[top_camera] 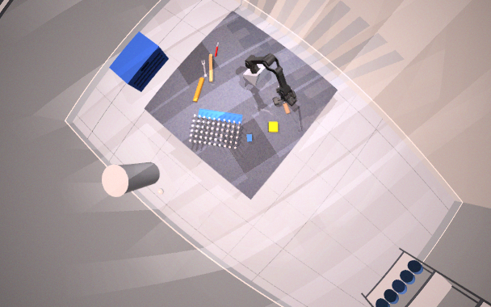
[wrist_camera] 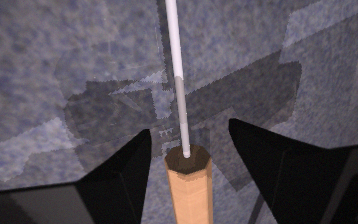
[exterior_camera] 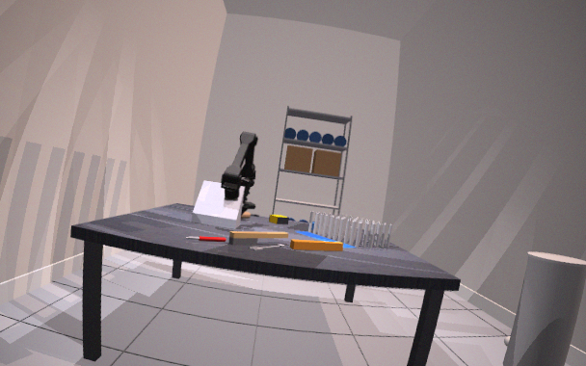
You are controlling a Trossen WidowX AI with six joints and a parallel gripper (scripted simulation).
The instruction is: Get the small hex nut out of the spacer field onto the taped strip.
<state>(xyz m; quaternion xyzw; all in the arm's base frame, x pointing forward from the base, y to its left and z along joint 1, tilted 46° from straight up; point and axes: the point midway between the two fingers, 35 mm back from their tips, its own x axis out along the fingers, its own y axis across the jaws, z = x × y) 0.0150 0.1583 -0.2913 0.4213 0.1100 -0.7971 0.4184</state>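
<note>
The hook tool is 2 cm behind my gripper tip, 3 cm to the right of it and 1 cm below it. Round my gripper tip: blue block 45 cm ahead, 5 cm to the right; then yellow block 25 cm ahead, 5 cm to the left; then blue taped strip 44 cm ahead, 37 cm to the right, 2 cm below.
</note>
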